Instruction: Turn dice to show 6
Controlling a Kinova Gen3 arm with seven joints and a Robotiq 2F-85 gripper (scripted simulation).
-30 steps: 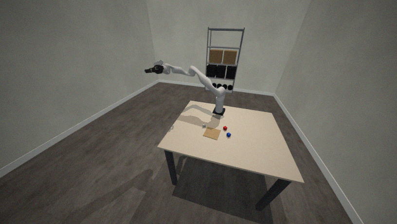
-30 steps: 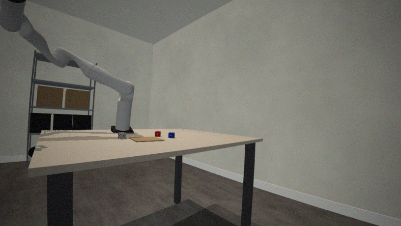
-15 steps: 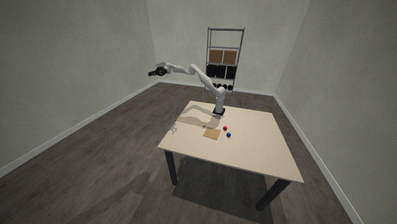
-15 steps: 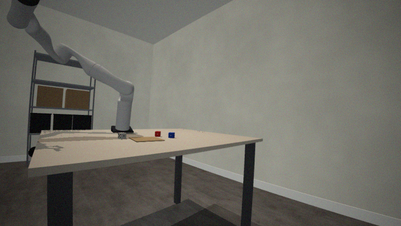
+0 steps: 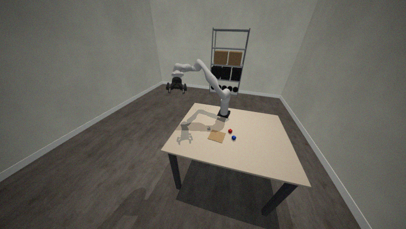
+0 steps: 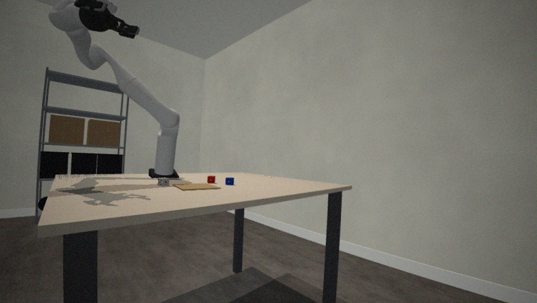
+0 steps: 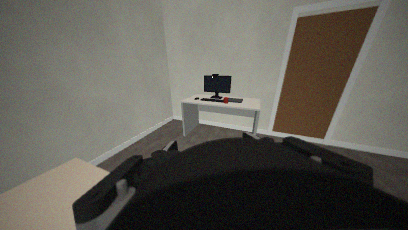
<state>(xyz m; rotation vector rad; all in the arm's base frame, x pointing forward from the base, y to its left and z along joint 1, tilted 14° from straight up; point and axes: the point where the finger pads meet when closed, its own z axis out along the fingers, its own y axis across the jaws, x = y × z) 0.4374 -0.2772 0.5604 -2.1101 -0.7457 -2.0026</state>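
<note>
Right now the white die is 220 mm behind my hand, 200 mm to the left of it and 440 mm below it. Round my hand: tan mat: 150 mm behind, 300 mm to the left, 450 mm below; then blue die: 170 mm behind, 460 mm to the left, 440 mm below; then red die: 250 mm behind, 410 mm to the left, 440 mm below.
</note>
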